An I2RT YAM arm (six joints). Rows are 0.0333 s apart.
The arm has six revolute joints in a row. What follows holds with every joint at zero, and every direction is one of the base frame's. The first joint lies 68 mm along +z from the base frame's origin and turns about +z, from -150 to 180 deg. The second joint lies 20 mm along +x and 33.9 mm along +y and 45.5 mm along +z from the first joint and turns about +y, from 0 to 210 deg. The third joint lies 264 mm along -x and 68.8 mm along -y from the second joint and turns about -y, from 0 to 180 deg. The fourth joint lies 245 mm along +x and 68.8 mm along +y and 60 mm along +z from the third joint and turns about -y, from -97 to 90 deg. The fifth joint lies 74 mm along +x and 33.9 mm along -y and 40.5 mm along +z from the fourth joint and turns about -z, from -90 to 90 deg. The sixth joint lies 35.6 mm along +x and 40.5 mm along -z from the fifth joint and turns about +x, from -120 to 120 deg. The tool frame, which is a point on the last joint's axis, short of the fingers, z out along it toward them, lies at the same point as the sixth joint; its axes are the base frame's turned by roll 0, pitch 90 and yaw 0 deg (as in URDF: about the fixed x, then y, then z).
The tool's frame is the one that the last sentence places.
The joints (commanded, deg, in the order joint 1, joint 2, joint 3, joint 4, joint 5, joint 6), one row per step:
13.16 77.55 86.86 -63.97 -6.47 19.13
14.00 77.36 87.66 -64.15 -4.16 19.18
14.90 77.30 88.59 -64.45 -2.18 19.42
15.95 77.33 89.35 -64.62 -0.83 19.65
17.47 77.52 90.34 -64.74 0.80 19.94
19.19 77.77 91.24 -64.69 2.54 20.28
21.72 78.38 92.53 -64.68 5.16 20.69
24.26 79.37 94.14 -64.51 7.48 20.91
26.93 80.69 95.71 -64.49 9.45 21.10
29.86 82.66 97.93 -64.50 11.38 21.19
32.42 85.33 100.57 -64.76 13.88 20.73
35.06 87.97 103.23 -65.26 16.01 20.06
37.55 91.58 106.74 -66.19 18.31 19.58
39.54 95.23 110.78 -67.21 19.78 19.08
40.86 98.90 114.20 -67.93 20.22 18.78
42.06 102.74 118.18 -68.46 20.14 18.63
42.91 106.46 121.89 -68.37 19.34 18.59
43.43 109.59 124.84 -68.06 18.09 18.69
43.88 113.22 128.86 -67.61 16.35 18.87
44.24 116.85 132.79 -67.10 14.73 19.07
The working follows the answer.
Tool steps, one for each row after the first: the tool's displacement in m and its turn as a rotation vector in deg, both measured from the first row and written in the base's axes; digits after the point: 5 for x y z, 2 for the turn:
-0.00183 0.00198 0.00460 -1.61 -1.22 -0.55
-0.00351 0.00444 0.00923 -2.84 -2.23 -1.02
-0.00491 0.00805 0.01280 -3.59 -3.02 -0.97
-0.00626 0.01368 0.01694 -4.44 -4.01 -0.69
-0.00749 0.02024 0.02060 -5.29 -5.07 -0.33
-0.00864 0.03025 0.02475 -6.68 -6.39 0.23
-0.00854 0.04132 0.02912 -7.82 -7.83 1.10
-0.00799 0.05401 0.03161 -8.86 -8.77 2.37
-0.00618 0.06955 0.03435 -9.87 -9.76 3.98
-0.00168 0.08531 0.03542 -11.86 -10.60 5.36
0.00113 0.10200 0.03588 -13.79 -11.28 7.24
0.00652 0.12089 0.03466 -16.02 -11.59 8.82
0.01198 0.13850 0.03465 -17.52 -11.95 10.38
0.01941 0.15465 0.03057 -18.43 -11.58 11.83
0.02702 0.17135 0.02733 -18.57 -11.46 13.25
0.03552 0.18724 0.02293 -17.90 -11.38 14.60
0.04322 0.20030 0.01772 -16.84 -11.08 15.79
0.05210 0.21456 0.01383 -14.98 -11.14 17.02
0.06104 0.22822 0.00864 -13.24 -11.19 18.10

Tool pose at each row, in the base's axes (x y z in m, rotation vector in deg; rounded; the steps above come from the unrounded poses):
0.25072 0.06274 0.38092 4.99 146.37 20.92
0.24889 0.06472 0.38552 4.85 145.34 18.61
0.24721 0.06718 0.39015 4.78 144.45 16.83
0.24581 0.07079 0.39371 4.29 143.77 15.87
0.24446 0.07642 0.39786 3.43 142.94 14.88
0.24322 0.08298 0.40152 2.46 142.04 13.92
0.24208 0.09299 0.40567 1.01 140.94 12.37
0.24217 0.10406 0.41004 -0.74 139.72 11.23
0.24273 0.11675 0.41253 -2.83 139.01 10.39
0.24453 0.13229 0.41527 -5.35 138.24 9.71
0.24904 0.14805 0.41634 -7.88 137.62 7.72
0.25184 0.16474 0.41680 -10.96 137.13 6.01
0.25723 0.18363 0.41557 -13.72 136.95 3.80
0.26270 0.20124 0.41557 -16.20 136.64 2.49
0.27013 0.21739 0.41148 -18.26 137.03 1.86
0.27774 0.23409 0.40825 -20.05 137.15 2.17
0.28624 0.24998 0.40384 -21.47 137.23 3.46
0.29394 0.26304 0.39864 -22.53 137.51 5.18
0.30281 0.27730 0.39475 -23.41 137.39 7.90
0.31176 0.29096 0.38956 -24.14 137.24 10.44

